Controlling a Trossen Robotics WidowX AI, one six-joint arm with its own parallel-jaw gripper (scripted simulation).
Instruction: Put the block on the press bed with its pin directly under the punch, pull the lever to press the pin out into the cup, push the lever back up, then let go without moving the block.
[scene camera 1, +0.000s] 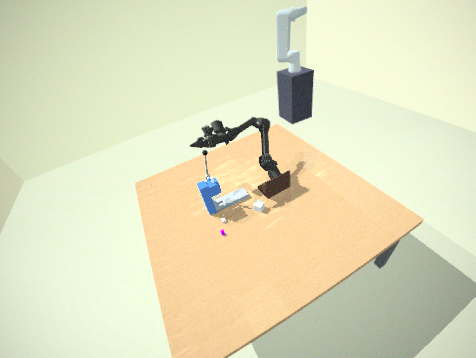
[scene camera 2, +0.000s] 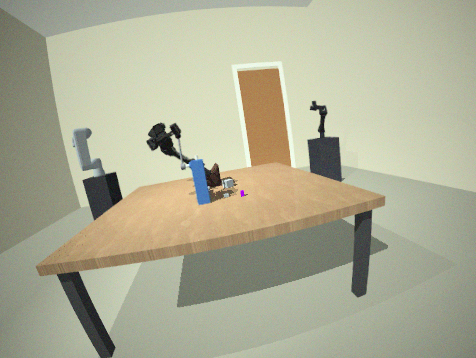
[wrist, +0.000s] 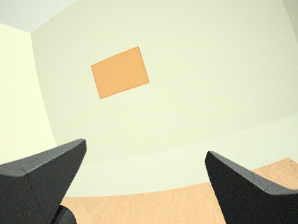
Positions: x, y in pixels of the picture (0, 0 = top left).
Scene:
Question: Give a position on a blue press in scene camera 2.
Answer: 203, 195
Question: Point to the gripper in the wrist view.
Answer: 147, 152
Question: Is the gripper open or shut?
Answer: Open.

